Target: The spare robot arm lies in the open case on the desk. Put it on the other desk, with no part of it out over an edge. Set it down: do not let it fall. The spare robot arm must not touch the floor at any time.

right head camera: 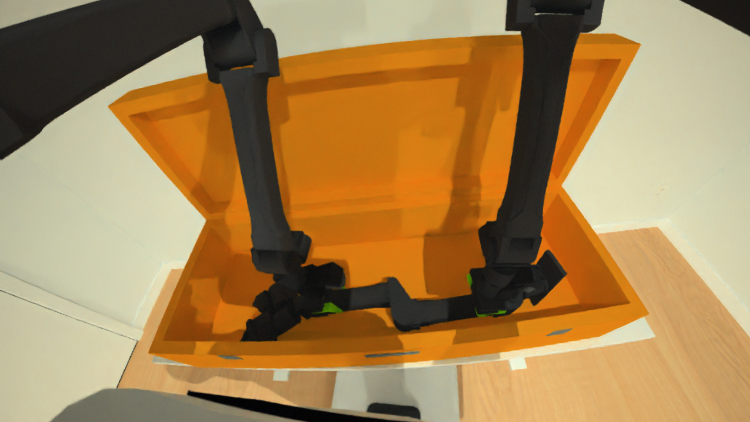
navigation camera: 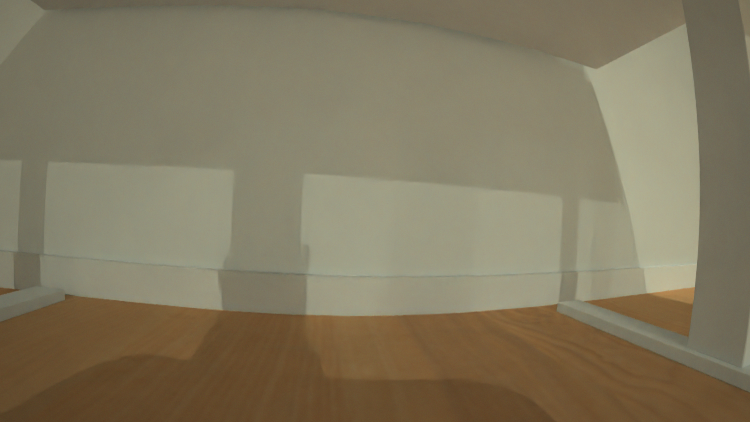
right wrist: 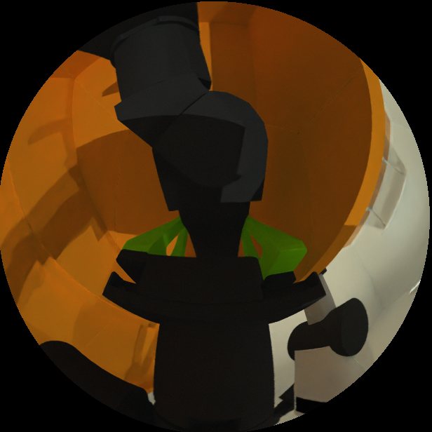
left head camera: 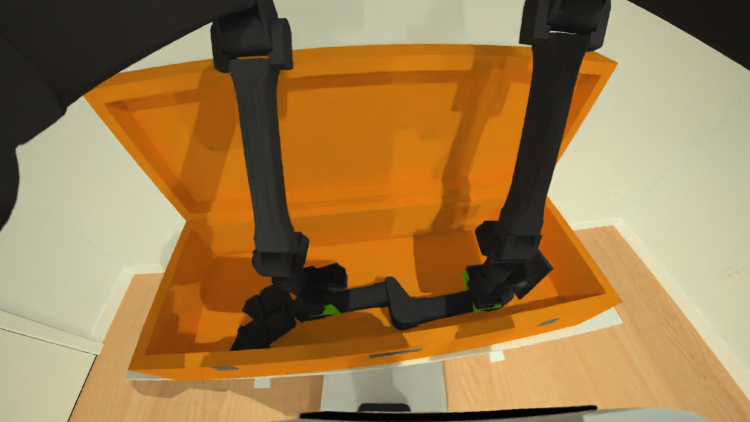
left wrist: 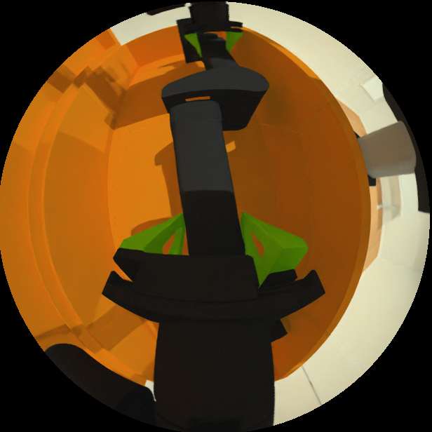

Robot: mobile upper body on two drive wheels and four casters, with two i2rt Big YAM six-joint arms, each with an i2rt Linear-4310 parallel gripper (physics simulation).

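Frame: origin at the left arm's base, x right, y ahead, z up, level; millimetres.
Seen in the pictures: left gripper, fingertip midpoint: [right head camera: 342,300] [left head camera: 339,302]; right gripper, fingertip midpoint: [right head camera: 478,305] [left head camera: 472,300].
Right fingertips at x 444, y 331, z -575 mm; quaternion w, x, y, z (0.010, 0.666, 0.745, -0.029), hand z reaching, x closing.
Observation:
A point is followed by its place in that frame.
The spare robot arm [left head camera: 406,310] [right head camera: 409,310] [left wrist: 202,150] [right wrist: 210,145] is dark grey and black, long and jointed. It lies lengthwise within the open orange case [left head camera: 314,360] {x 59, y 173, z -514 mm} [right head camera: 314,355] {x 68, y 175, z -511 mm}, near the front wall. My left gripper [left head camera: 327,301] {x 91, y 328, z -581 mm} [right head camera: 331,300] {x 91, y 328, z -581 mm} [left wrist: 212,217] is shut on a straight link left of the middle bend, green fingers against both sides. My right gripper [left head camera: 476,293] {x 444, y 331, z -575 mm} [right head camera: 478,299] {x 444, y 331, z -575 mm} [right wrist: 213,218] is shut on the narrow part near the right end. The gap between spare arm and case floor cannot be judged. The other desk cannot be made out.
The white desk [left head camera: 603,321] {x 916, y 289, z -690 mm} [right head camera: 637,331] {x 937, y 295, z -689 mm} shows below the case's front. The raised lid [left head camera: 356,141] {x 129, y 655, z -308 mm} [right head camera: 356,141] {x 122, y 655, z -306 mm} stands behind my forearms. Pale walls rise behind and beside it. The navigation camera shows a desk leg [navigation camera: 721,183] {x 778, y 645, z -1109 mm} at the right and foot bars on the wooden floor [navigation camera: 367,351] {x 238, y 793, z -1410 mm}.

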